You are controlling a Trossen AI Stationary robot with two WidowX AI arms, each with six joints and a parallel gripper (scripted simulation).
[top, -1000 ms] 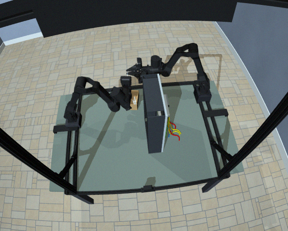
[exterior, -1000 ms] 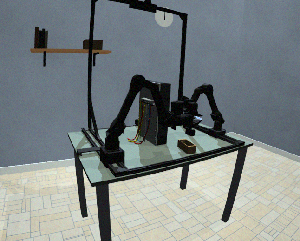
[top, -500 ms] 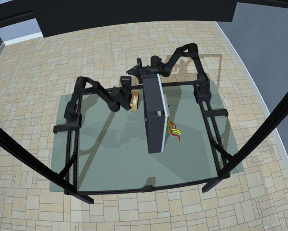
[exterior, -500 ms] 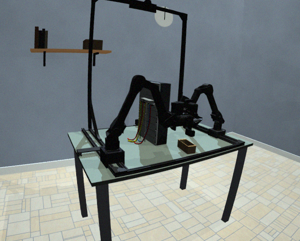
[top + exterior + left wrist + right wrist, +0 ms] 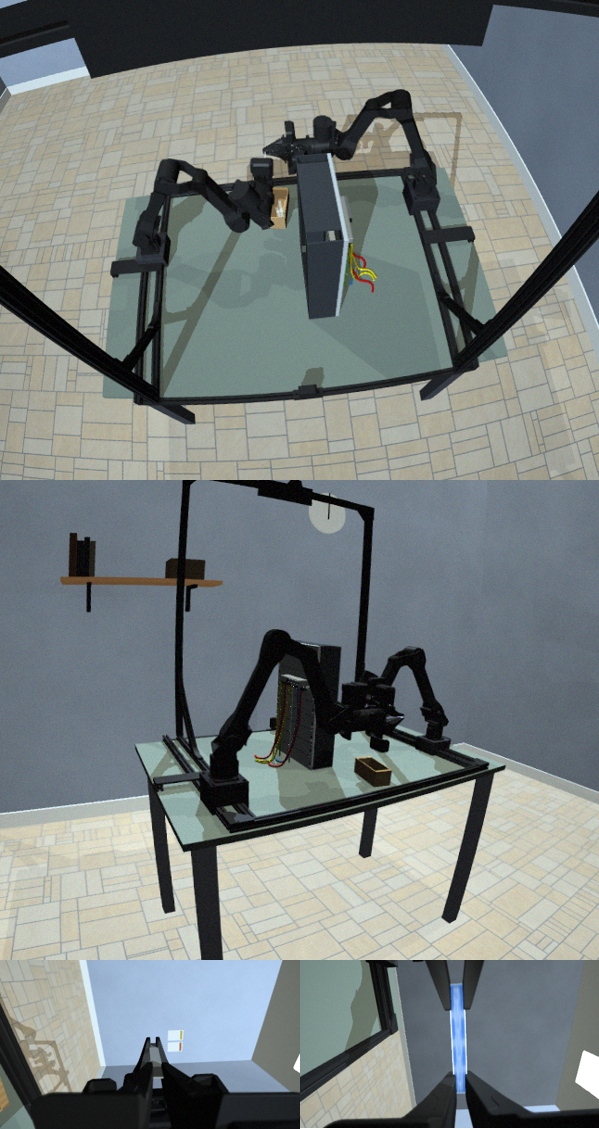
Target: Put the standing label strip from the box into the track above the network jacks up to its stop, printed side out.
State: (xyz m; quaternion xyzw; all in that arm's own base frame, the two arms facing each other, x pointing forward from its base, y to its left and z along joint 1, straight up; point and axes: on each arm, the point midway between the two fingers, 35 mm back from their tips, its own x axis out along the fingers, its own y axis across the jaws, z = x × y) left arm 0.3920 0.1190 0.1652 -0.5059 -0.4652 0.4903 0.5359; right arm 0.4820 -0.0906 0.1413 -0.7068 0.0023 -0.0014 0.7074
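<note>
My right hand is 2 cm past the blue-white label strip and 3 cm to the right of it. The rest, counted from my right hand: box: 7 cm behind, 1 cm to the left, 20 cm below.
Now: left hand 5 cm short of the blue-white label strip and 1 cm to the left of it. Also, from my left hand: box (20 cm below, 3 cm to the right).
</note>
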